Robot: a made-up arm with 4 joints. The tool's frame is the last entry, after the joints.
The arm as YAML. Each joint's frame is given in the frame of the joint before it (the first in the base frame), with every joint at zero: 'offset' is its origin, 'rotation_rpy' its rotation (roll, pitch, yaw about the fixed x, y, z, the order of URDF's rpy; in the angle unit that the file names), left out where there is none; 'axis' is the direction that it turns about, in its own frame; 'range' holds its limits. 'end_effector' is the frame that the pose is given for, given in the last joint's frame.
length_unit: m
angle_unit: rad
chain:
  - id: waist
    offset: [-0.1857, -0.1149, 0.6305]
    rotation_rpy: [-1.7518, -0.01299, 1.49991]
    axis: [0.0, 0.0, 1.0]
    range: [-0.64, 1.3]
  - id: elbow
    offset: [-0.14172, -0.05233, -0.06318]
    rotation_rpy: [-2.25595, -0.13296, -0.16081]
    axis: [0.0, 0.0, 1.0]
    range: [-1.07, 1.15]
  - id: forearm
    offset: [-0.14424, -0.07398, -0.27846]
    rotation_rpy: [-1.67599, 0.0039, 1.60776]
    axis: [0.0, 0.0, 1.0]
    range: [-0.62, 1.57]
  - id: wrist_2
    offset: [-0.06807, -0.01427, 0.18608]
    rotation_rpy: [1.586, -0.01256, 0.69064]
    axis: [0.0, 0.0, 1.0]
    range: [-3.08, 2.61]
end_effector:
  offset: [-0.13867, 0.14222, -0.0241]
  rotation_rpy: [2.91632, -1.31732, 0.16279]
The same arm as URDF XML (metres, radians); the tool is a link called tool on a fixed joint. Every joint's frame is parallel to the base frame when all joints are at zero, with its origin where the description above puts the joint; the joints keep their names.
<robot name="arm">
<joint name="waist" type="revolute"><parent link="base"/><child link="link1"/><origin xyz="-0.1857 -0.1149 0.6305" rpy="0 0 0"/><axis xyz="-0.981027 0.072002 -0.180005"/><limit lower="-0.64" upper="1.3"/></joint>
<joint name="elbow" type="revolute"><parent link="link1"/><child link="link2"/><origin xyz="0.0425 -0.1459 0.061" rpy="0 0 0"/><axis xyz="0.765472 0.161094 -0.622977"/><limit lower="-1.07" upper="1.15"/></joint>
<joint name="forearm" type="revolute"><parent link="link2"/><child link="link3"/><origin xyz="-0.2474 -0.1829 0.0957" rpy="0 0 0"/><axis xyz="-0.0152 -0.994121 -0.107202"/><limit lower="-0.62" upper="1.57"/></joint>
<joint name="wrist_2" type="revolute"><parent link="link3"/><child link="link4"/><origin xyz="-0.0352 -0.1779 -0.0811" rpy="0 0 0"/><axis xyz="1 0 0"/><limit lower="-3.08" upper="2.61"/></joint>
<joint name="tool_joint" type="fixed"><parent link="link4"/><child link="tool"/><origin xyz="-0.0241 -0.1246 -0.1547" rpy="0.0663 -0.2432 -0.0722"/></joint>
<link name="base"/>
<link name="link1"/>
<link name="link2"/>
<link name="link3"/>
<link name="link4"/>
<link name="tool"/>
</robot>

